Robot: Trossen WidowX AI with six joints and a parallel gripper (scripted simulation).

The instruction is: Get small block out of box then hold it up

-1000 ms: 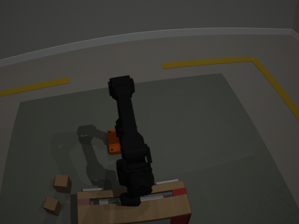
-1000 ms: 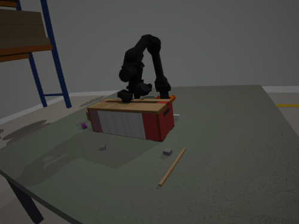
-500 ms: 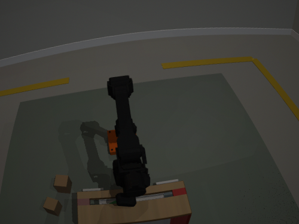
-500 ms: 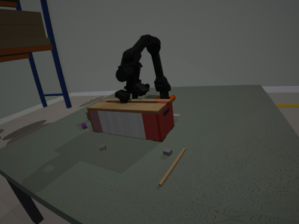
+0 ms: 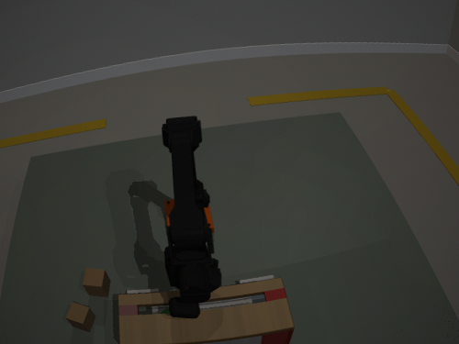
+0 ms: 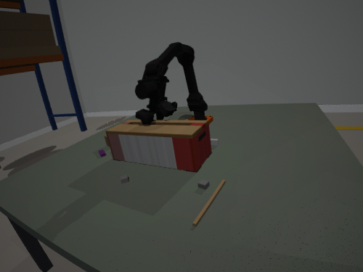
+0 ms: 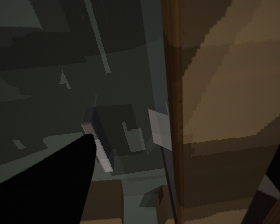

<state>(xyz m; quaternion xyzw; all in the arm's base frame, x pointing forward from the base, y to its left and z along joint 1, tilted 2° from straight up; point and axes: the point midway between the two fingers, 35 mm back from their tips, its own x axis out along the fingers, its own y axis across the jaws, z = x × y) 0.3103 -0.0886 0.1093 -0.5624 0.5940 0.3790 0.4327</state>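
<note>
My gripper tip is 50 mm short of the green block and 20 mm to the left of it. Round my gripper tip: wooden stick 290 mm ahead, 330 mm to the left, 90 mm below; then purple piece 100 mm ahead, 240 mm to the right, 80 mm below; then box 40 mm ahead, 60 mm to the left, 30 mm below.
</note>
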